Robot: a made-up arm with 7 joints.
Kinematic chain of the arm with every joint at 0, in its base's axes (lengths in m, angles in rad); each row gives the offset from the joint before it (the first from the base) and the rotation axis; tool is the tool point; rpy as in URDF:
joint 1: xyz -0.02 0 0.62 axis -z
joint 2: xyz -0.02 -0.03 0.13 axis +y
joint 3: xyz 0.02 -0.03 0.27 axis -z
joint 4: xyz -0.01 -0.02 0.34 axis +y
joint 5: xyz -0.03 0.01 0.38 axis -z
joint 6: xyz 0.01 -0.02 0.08 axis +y
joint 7: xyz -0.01 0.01 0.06 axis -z
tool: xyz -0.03 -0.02 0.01 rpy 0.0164 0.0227 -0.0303
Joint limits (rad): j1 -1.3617..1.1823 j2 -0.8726..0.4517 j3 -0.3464..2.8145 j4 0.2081..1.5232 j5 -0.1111..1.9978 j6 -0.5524..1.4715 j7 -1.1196..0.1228
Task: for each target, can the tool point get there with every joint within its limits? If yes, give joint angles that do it. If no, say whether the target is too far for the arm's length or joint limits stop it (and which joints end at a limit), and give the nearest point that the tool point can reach.
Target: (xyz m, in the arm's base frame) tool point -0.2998 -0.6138 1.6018
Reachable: yes | joints -0.5228 -0.4287 2.0031 0.9033 1.5919 0.0414 -0.4683
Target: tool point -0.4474 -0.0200 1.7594
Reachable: yes | joints 0.5340 -0.6139 0.3835 0.7557 0.0855 0.1057 -0.7872
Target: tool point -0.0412 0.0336 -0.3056
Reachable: no: joint limits stop it (at a limit: joint 1, joint 2, joint 3, joint 4, joint 5, joint 6) | nearest point -0.4631 0.6324 0.7803 | short by 1.310 m
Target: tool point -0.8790 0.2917 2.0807
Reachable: no: too far | nearest point -0.6469 0.2129 1.7129 | short by 0.442 m
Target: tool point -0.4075 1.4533 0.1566
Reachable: no: too far | nearest point -0.4837 0.7259 0.8050 | short by 0.977 m
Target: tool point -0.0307 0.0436 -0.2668
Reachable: no: joint limits stop it (at a limit: joint 1, joint 2, joint 3, joint 4, joint 5, joint 6) | nearest point -0.4617 0.6317 0.7813 | short by 1.277 m
